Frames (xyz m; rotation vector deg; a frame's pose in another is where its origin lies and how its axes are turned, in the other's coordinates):
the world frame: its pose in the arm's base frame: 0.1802 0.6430 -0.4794 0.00 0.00 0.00
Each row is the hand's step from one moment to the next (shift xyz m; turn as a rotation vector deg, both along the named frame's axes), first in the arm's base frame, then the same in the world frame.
Working: the arm's base frame: its pose in the world frame: -0.1802 -0.6430 0.4794 0.00 0.00 0.00

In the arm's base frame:
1: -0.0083 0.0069 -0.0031 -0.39 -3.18 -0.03
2: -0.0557 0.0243 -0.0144 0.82 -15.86 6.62
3: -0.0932 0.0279 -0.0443 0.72 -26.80 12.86
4: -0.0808 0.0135 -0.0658 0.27 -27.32 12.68
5: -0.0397 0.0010 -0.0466 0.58 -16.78 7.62
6: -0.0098 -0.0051 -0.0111 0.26 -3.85 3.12
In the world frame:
1: -0.0083 0.0069 -0.0031 -0.39 -3.18 -0.03
2: -0.0557 0.0243 -0.0144 0.82 -15.86 6.62
3: -0.0932 0.0279 -0.0443 0.72 -26.80 12.86
4: -0.0808 0.0135 -0.0658 0.27 -27.32 12.68
5: -0.0397 0.0010 -0.0466 0.58 -16.78 7.62
6: -0.0098 -0.0051 -0.0111 0.26 -3.85 3.12

